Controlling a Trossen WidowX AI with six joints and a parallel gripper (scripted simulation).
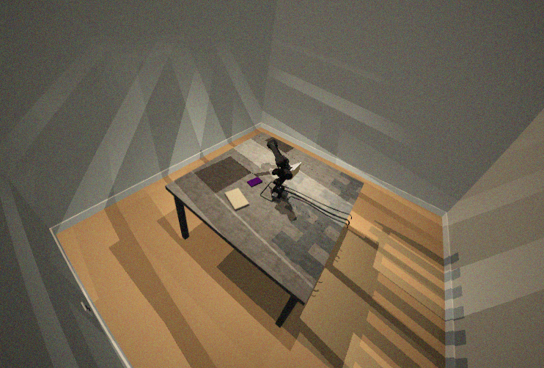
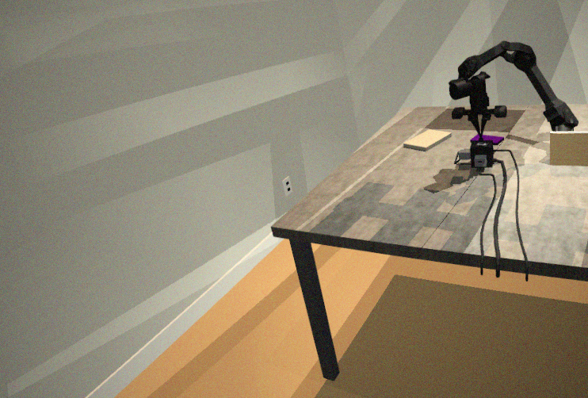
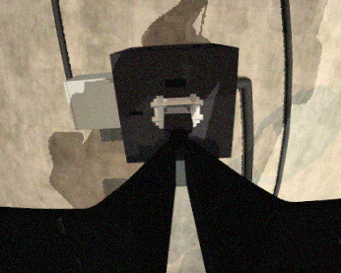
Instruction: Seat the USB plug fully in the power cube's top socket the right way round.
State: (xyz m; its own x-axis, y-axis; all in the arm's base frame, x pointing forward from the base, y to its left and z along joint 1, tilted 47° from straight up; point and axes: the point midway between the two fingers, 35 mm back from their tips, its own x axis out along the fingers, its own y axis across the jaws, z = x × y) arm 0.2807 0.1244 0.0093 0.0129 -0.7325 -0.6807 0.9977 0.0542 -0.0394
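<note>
Right now the USB socket is 4 cm below my gripper tip and 1 cm to the right of it. Also, from my gripper tip: USB plug 2 cm below; then beige pad 27 cm ahead, 22 cm to the right, 11 cm below; then purple flat item 24 cm to the right, 11 cm below, 2 cm ahead.
</note>
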